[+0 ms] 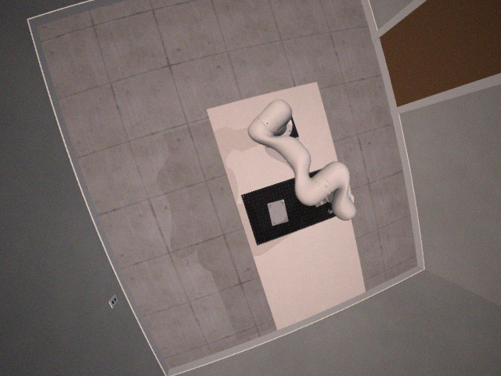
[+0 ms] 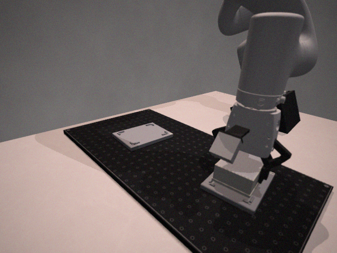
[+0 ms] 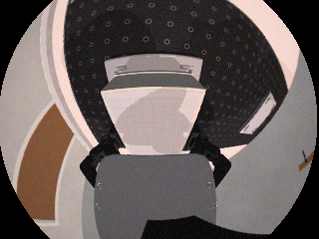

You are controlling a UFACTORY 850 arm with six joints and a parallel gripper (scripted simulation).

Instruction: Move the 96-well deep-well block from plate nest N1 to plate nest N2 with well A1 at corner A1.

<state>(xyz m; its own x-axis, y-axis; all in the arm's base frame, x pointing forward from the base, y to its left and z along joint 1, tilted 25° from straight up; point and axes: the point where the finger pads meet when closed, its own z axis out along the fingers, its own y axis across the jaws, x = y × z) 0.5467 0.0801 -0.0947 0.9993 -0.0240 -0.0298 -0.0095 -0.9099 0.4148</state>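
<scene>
My hand is 3 cm above the nest N1. From my hand the other things lie so: nest N2: 2 cm behind, 33 cm to the right, 3 cm below; then deep-well block: right at my hand.
</scene>
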